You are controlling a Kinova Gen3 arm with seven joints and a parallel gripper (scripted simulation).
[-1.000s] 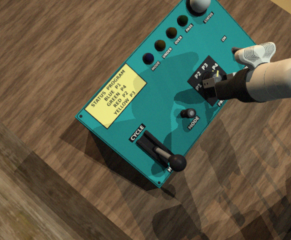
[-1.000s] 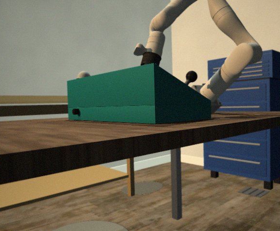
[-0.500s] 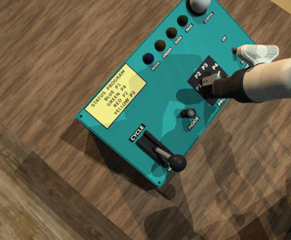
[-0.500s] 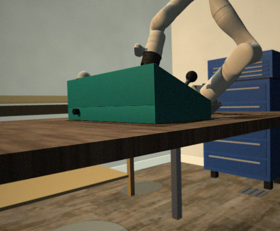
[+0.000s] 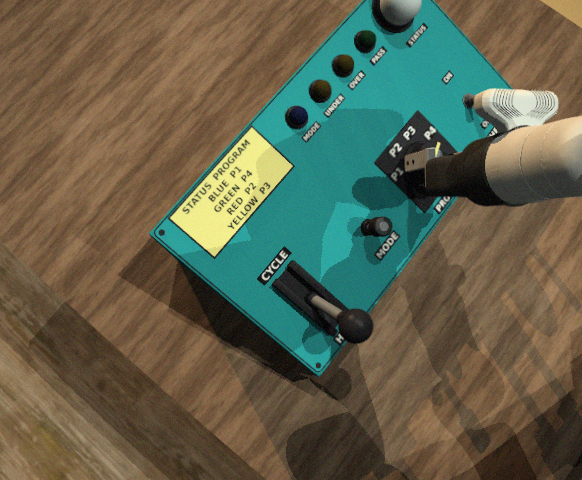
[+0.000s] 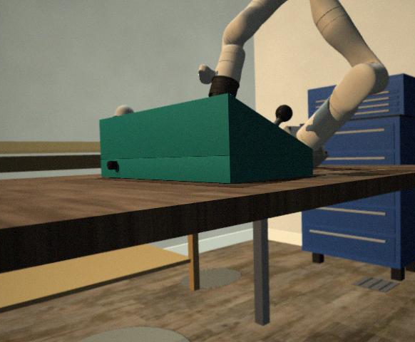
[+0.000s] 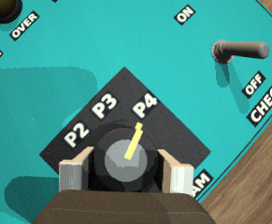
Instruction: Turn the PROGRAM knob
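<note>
The teal console is 60 mm to the left of my hand, 40 mm ahead of it and 20 mm below it. Round my hand: cycle lever (240 mm to the left, 20 mm behind, 10 mm above); then mode button (120 mm to the left); then check toggle (120 mm to the right, 10 mm below).
</note>
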